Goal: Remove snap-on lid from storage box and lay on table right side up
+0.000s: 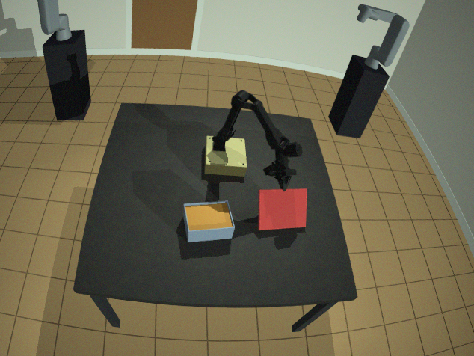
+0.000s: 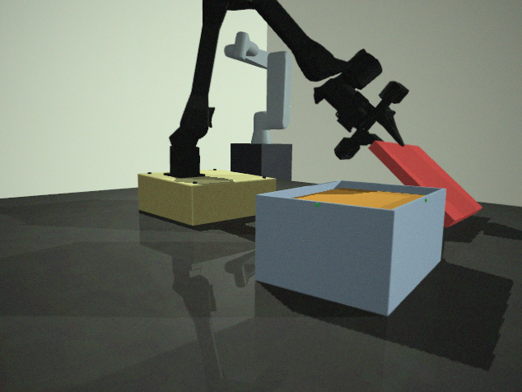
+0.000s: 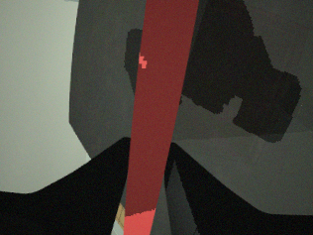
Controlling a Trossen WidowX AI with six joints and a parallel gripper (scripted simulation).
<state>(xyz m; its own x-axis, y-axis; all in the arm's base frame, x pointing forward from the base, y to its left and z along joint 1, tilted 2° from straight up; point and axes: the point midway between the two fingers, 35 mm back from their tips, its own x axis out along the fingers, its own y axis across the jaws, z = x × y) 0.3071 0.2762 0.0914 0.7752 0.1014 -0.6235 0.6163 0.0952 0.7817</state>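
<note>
Now: the lid 70 mm ahead of my gripper tip and 50 mm below it. From my gripper tip the other things lie so: storage box (120 mm ahead, 350 mm to the right, 90 mm below).
</note>
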